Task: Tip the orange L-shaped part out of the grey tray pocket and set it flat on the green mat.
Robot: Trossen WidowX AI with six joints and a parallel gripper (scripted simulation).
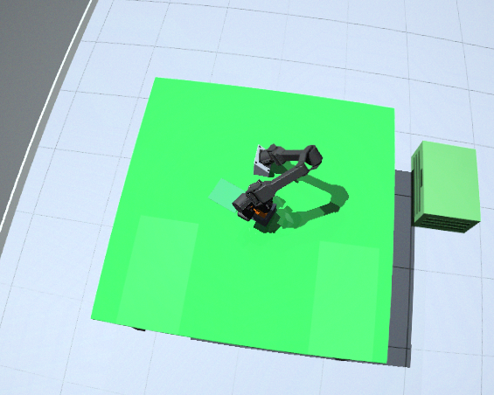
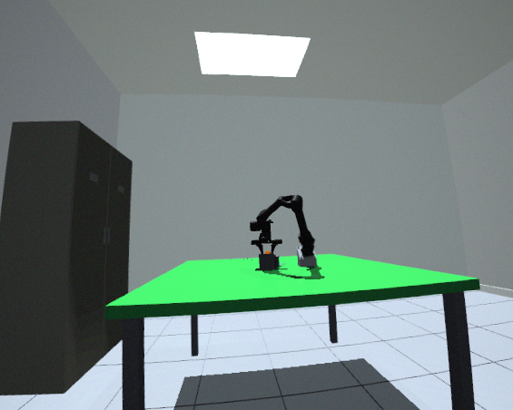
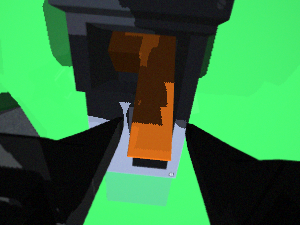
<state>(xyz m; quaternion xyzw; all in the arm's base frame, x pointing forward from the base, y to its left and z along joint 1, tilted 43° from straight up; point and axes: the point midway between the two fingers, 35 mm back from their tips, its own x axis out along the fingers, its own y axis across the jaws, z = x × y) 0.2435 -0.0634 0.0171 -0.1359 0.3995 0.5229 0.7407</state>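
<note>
Now: gripper tip 40 mm to the right of the orange L-shaped part and 30 mm above it. Also, from my gripper tip: pale green mat: 120 mm to the right, 80 mm below, 80 mm behind.
</note>
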